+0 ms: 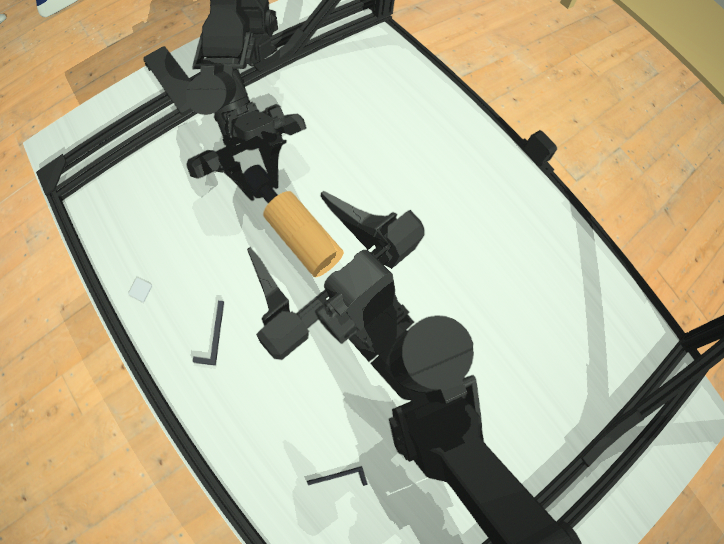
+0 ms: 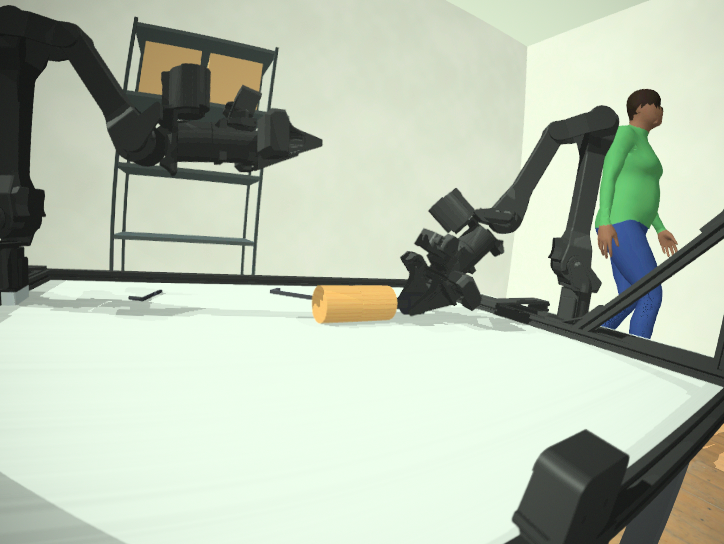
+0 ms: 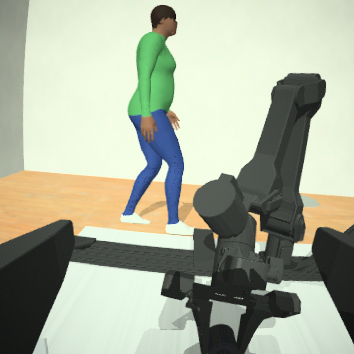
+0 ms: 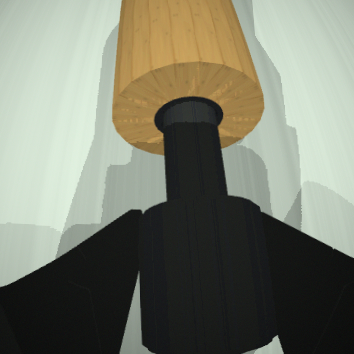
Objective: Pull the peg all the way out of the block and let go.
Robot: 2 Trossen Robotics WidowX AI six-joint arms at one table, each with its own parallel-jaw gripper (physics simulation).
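Places are measured from the left arm's base along level axes (x right, y ahead, z up), in millimetres.
Where they show: left gripper, fingertip midpoint: (image 1: 285, 220) (image 2: 309, 148) (image 3: 197, 237); right gripper, fingertip midpoint: (image 1: 264, 194) (image 2: 402, 309) (image 4: 196, 222); left arm's base, link origin: (image 2: 0, 287); right arm's base, link origin: (image 1: 254, 50) (image 2: 571, 320).
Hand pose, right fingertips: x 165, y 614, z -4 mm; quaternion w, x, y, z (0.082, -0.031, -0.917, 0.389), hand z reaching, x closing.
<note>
Each offset is from my right fingertips to the top centre of the thing. "spot": to the spot under its first point. Level surfaces: height alone.
The block, a light wooden cylinder @[dz +41, dx -1, dy -96 mm] (image 1: 302, 233) (image 2: 354, 304) (image 4: 185, 40), lies on its side at the table. The black peg @[dz +31, dx +1, dy -22 mm] (image 1: 255, 175) (image 3: 221, 337) (image 4: 207, 275) has a thick handle and a thinner shaft; the shaft's far end is inside the hole in the block's end face. My right gripper (image 1: 263, 191) (image 2: 412, 308) (image 4: 196, 222) is shut on the peg's handle, a finger on each side. My left gripper (image 1: 285, 221) (image 2: 320, 142) (image 3: 197, 237) is open and empty, high above the table near the block, its fingers seen from above on either side of it.
Two dark L-shaped pieces @[dz -7, dx -197, dy -115 mm] (image 1: 216, 333) @[dz -9, dx -199, dy -395 mm] (image 1: 336, 474) and a small pale square @[spot: dz -12, dx -245, dy +10 mm] (image 1: 139, 289) lie on the table @[dz -15 mm] (image 1: 468, 245). A black frame (image 1: 105, 292) edges it. A shelf unit (image 2: 187, 170) and a person (image 2: 635, 163) (image 3: 155, 80) stand beyond.
</note>
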